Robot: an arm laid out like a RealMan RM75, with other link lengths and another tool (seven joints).
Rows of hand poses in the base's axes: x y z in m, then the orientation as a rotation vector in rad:
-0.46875 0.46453 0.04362 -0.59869 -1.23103 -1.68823
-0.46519 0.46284 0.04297 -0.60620 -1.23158 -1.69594
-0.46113 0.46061 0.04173 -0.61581 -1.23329 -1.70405
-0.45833 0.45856 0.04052 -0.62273 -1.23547 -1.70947
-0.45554 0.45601 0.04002 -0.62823 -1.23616 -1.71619
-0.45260 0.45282 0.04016 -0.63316 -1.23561 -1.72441
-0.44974 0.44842 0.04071 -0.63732 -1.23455 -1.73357
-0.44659 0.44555 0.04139 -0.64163 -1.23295 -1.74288
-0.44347 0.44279 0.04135 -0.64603 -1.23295 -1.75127
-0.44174 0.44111 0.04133 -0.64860 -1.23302 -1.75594
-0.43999 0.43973 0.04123 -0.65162 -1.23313 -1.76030
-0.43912 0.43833 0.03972 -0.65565 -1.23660 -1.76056
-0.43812 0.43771 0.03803 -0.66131 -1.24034 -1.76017
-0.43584 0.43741 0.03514 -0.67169 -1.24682 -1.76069
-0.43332 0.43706 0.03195 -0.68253 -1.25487 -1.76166
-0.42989 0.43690 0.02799 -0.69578 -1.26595 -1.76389
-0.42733 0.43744 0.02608 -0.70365 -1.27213 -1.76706
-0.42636 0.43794 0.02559 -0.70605 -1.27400 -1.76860
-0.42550 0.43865 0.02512 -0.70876 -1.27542 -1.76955
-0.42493 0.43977 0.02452 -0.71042 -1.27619 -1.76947
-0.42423 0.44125 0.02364 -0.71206 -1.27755 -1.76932
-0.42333 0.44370 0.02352 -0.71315 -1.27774 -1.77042
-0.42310 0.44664 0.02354 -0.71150 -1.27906 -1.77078
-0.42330 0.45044 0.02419 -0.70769 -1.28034 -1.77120
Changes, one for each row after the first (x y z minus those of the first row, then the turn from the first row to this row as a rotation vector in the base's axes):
0.00356 -0.00169 -0.00065 -0.00144 -0.00049 -0.00992
0.00762 -0.00392 -0.00189 -0.00443 -0.00089 -0.02135
0.01042 -0.00597 -0.00310 -0.00732 -0.00155 -0.02934
0.01321 -0.00852 -0.00360 -0.00829 -0.00263 -0.03743
0.01615 -0.01171 -0.00346 -0.00779 -0.00398 -0.04624
0.01901 -0.01611 -0.00291 -0.00640 -0.00584 -0.05531
0.02216 -0.01898 -0.00223 -0.00469 -0.00742 -0.06453
0.02528 -0.02174 -0.00227 -0.00432 -0.00944 -0.07322
0.02701 -0.02342 -0.00229 -0.00422 -0.01056 -0.07812
0.02876 -0.02480 -0.00239 -0.00442 -0.01136 -0.08304
0.02963 -0.02620 -0.00390 -0.00831 -0.01166 -0.08566
0.03063 -0.02682 -0.00559 -0.01324 -0.01109 -0.08870
0.03291 -0.02712 -0.00848 -0.02169 -0.01045 -0.09520
0.03543 -0.02747 -0.01167 -0.03123 -0.01074 -0.10241
0.03886 -0.02763 -0.01563 -0.04338 -0.01236 -0.11212
0.04142 -0.02709 -0.01754 -0.04983 -0.01399 -0.11924
0.04239 -0.02659 -0.01803 -0.05163 -0.01476 -0.12184
0.04325 -0.02588 -0.01850 -0.05343 -0.01486 -0.12414
0.04382 -0.02476 -0.01910 -0.05465 -0.01454 -0.12505
0.04452 -0.02328 -0.01998 -0.05625 -0.01454 -0.12594
0.04542 -0.02083 -0.02010 -0.05654 -0.01470 -0.12737
0.04565 -0.01789 -0.02008 -0.05659 -0.01635 -0.12683
0.04545 -0.01409 -0.01943 -0.05569 -0.01893 -0.12515

